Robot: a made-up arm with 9 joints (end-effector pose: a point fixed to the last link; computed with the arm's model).
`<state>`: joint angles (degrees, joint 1 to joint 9).
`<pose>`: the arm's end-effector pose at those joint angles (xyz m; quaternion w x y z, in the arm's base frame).
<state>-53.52 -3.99 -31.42 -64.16 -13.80 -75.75 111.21 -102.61 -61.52</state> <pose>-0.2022 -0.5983 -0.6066 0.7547 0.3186 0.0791 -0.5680</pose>
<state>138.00 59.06 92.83 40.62 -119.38 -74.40 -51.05 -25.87 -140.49</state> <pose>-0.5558 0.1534 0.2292 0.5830 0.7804 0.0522 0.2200</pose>
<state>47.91 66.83 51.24 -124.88 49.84 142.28 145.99 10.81 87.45</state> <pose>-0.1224 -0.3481 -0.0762 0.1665 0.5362 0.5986 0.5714</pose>
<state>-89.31 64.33 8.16 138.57 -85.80 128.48 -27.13 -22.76 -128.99</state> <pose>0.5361 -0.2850 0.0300 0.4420 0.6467 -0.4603 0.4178</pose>
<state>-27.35 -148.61 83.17 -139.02 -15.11 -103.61 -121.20 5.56 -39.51</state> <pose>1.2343 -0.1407 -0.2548 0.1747 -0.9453 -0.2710 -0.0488</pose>
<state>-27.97 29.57 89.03 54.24 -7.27 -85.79 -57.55 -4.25 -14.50</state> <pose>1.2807 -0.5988 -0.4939 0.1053 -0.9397 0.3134 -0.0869</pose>
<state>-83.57 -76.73 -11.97 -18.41 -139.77 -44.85 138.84 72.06 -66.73</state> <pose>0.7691 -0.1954 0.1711 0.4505 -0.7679 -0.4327 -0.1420</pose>
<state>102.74 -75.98 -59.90 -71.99 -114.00 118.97 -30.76 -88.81 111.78</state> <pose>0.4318 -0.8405 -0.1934 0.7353 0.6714 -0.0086 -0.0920</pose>
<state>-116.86 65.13 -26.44 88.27 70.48 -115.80 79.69 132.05 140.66</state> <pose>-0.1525 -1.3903 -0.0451 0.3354 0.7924 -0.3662 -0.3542</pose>
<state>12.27 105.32 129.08 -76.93 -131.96 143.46 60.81 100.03 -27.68</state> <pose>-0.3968 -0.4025 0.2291 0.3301 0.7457 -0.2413 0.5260</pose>
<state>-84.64 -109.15 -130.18 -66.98 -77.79 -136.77 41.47 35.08 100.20</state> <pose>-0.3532 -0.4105 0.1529 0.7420 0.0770 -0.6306 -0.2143</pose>
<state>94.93 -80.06 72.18 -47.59 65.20 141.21 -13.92 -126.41 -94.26</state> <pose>-0.8522 -0.0405 0.1602 0.6583 0.2602 0.6395 -0.2998</pose>
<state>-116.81 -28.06 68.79 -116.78 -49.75 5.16 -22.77 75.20 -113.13</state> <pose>0.7388 0.3416 0.3605 0.7250 0.5635 0.3961 0.0002</pose>
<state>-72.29 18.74 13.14 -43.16 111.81 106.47 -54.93 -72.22 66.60</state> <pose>-0.3265 -1.0918 -0.2048 0.4430 0.3199 -0.8358 0.0535</pose>
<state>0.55 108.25 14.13 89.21 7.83 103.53 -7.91 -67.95 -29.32</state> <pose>-0.5061 -0.9762 -0.5409 0.2876 -0.1117 -0.1100 -0.9448</pose>
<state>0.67 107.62 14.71 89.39 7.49 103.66 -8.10 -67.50 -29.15</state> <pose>-0.5183 -0.9631 -0.5434 0.2803 -0.1115 -0.1064 -0.9475</pose>
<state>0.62 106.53 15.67 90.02 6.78 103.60 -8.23 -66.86 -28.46</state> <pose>-0.5383 -0.9390 -0.5448 0.2663 -0.1115 -0.0997 -0.9522</pose>
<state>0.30 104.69 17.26 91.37 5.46 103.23 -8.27 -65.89 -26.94</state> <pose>-0.5691 -0.8958 -0.5438 0.2413 -0.1116 -0.0884 -0.9600</pose>
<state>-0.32 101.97 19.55 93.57 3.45 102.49 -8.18 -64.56 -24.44</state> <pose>-0.6081 -0.8297 -0.5383 0.2039 -0.1122 -0.0725 -0.9698</pose>
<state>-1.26 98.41 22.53 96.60 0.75 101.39 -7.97 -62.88 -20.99</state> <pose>-0.6476 -0.7399 -0.5268 0.1555 -0.1129 -0.0533 -0.9799</pose>
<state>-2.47 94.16 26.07 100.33 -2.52 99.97 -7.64 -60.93 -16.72</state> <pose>-0.6776 -0.6314 -0.5076 0.0998 -0.1139 -0.0327 -0.9879</pose>
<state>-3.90 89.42 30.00 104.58 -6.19 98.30 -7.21 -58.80 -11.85</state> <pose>-0.6902 -0.5133 -0.4805 0.0419 -0.1152 -0.0126 -0.9924</pose>
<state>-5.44 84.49 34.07 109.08 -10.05 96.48 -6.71 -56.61 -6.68</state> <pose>-0.6825 -0.3977 -0.4468 0.0128 0.1171 -0.0054 0.9930</pose>
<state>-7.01 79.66 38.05 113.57 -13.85 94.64 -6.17 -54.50 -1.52</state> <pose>-0.6573 -0.2959 -0.4099 0.0594 0.1191 -0.0209 0.9909</pose>
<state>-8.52 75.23 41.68 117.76 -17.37 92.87 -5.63 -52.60 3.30</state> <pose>-0.6216 -0.2141 -0.3737 0.0961 0.1209 -0.0333 0.9874</pose>
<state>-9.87 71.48 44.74 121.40 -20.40 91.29 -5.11 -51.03 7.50</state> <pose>-0.5838 -0.1547 -0.3417 0.1221 0.1221 -0.0428 0.9841</pose>
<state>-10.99 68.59 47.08 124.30 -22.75 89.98 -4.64 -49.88 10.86</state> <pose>-0.5507 -0.1157 -0.3167 0.1388 0.1224 -0.0497 0.9815</pose>
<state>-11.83 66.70 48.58 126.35 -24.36 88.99 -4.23 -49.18 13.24</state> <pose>-0.5266 -0.0938 -0.2995 0.1481 0.1226 -0.0539 0.9799</pose>
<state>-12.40 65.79 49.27 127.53 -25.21 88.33 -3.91 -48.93 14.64</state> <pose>-0.5129 -0.0849 -0.2905 0.1519 0.1224 -0.0558 0.9792</pose>
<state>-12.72 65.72 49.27 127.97 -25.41 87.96 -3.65 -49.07 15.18</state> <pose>-0.5086 -0.0860 -0.2879 0.1518 0.1224 -0.0561 0.9792</pose>
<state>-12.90 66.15 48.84 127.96 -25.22 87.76 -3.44 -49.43 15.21</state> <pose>-0.5098 -0.0925 -0.2894 0.1496 0.1225 -0.0552 0.9796</pose>
